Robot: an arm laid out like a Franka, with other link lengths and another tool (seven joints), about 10 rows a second.
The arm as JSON. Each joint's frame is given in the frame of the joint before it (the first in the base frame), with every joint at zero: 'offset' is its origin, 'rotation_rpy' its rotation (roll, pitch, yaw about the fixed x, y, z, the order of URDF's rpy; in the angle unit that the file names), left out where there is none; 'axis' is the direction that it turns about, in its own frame. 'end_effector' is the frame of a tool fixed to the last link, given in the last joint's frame.
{
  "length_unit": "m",
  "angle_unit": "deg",
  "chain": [
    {
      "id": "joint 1",
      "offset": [
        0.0,
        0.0,
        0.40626
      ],
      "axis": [
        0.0,
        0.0,
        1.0
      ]
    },
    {
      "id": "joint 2",
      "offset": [
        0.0,
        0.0,
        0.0
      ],
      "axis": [
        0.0,
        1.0,
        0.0
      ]
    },
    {
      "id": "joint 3",
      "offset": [
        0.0,
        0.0,
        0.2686
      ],
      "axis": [
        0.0,
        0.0,
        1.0
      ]
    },
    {
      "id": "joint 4",
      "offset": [
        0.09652,
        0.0,
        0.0
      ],
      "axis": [
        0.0,
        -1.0,
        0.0
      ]
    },
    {
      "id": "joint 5",
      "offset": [
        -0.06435,
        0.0,
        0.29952
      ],
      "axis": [
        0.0,
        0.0,
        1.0
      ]
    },
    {
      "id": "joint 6",
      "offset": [
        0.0,
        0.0,
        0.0
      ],
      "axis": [
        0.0,
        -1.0,
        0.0
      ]
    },
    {
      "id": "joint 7",
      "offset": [
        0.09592,
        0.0,
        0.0
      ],
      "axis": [
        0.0,
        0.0,
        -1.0
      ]
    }
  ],
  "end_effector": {
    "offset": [
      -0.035,
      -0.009,
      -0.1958
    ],
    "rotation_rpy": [
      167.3,
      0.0,
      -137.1
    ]
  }
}
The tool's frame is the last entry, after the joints.
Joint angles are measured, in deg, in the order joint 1, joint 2, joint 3, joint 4, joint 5, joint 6, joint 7. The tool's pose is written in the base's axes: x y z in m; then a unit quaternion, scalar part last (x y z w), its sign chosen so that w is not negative. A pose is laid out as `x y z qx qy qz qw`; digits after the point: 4 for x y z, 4 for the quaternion.
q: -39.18, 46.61, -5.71, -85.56, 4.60, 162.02, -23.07
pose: 0.4739 -0.4913 0.2333 -0.1819 0.9694 -0.1125 0.1206
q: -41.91, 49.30, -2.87, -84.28, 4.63, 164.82, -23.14
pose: 0.4742 -0.4964 0.2160 -0.1732 0.9685 -0.1131 0.1389
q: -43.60, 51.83, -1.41, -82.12, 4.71, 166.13, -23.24
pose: 0.4739 -0.5037 0.2042 -0.1657 0.9679 -0.1153 0.1497
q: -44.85, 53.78, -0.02, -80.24, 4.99, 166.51, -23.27
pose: 0.4754 -0.5067 0.1948 -0.1588 0.9679 -0.1119 0.1593
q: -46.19, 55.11, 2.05, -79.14, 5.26, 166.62, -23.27
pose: 0.4792 -0.5041 0.1866 -0.1527 0.9679 -0.1022 0.1715
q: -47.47, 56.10, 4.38, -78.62, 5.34, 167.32, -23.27
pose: 0.4849 -0.4992 0.1806 -0.1484 0.9666 -0.0944 0.1864
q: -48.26, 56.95, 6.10, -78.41, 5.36, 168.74, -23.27
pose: 0.4906 -0.4951 0.1765 -0.1458 0.9644 -0.0932 0.2001
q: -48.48, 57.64, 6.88, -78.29, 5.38, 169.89, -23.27
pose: 0.4941 -0.4923 0.1727 -0.1450 0.9628 -0.0941 0.2075
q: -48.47, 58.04, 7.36, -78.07, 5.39, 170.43, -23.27
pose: 0.4978 -0.4897 0.1713 -0.1457 0.9617 -0.0944 0.2123
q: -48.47, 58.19, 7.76, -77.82, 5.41, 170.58, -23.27
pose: 0.5012 -0.4878 0.1720 -0.1464 0.9607 -0.0941 0.2162
